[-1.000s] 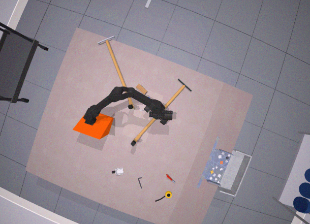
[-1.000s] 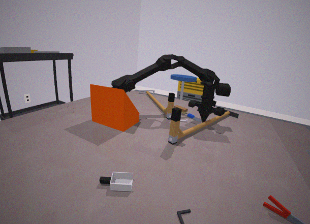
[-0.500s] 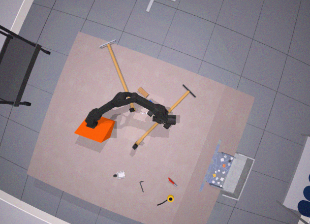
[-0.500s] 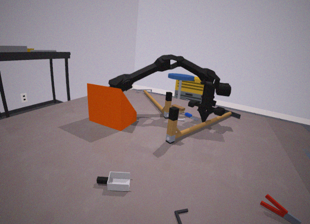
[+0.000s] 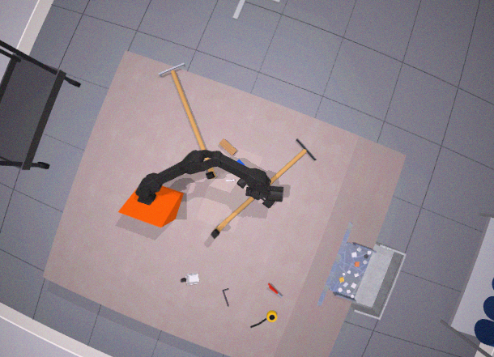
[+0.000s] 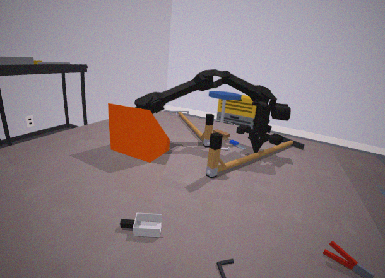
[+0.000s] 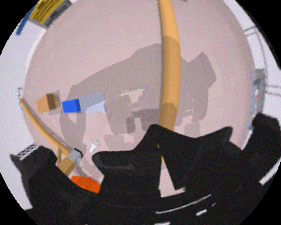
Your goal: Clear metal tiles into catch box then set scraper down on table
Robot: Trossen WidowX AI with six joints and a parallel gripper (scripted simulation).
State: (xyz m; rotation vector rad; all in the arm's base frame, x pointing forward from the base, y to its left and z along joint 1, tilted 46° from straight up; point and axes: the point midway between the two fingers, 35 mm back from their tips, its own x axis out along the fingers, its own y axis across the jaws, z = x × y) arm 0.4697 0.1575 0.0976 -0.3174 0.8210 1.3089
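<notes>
Right now my gripper tip is 2 cm short of the long scraper, 1 cm to the right of it and 5 cm below it. Round my gripper tip: wooden block: 19 cm behind, 16 cm to the left; blue tool: 9 cm behind, 9 cm to the left, 1 cm below; wooden scraper: 40 cm behind, 22 cm to the left, 5 cm above.
</notes>
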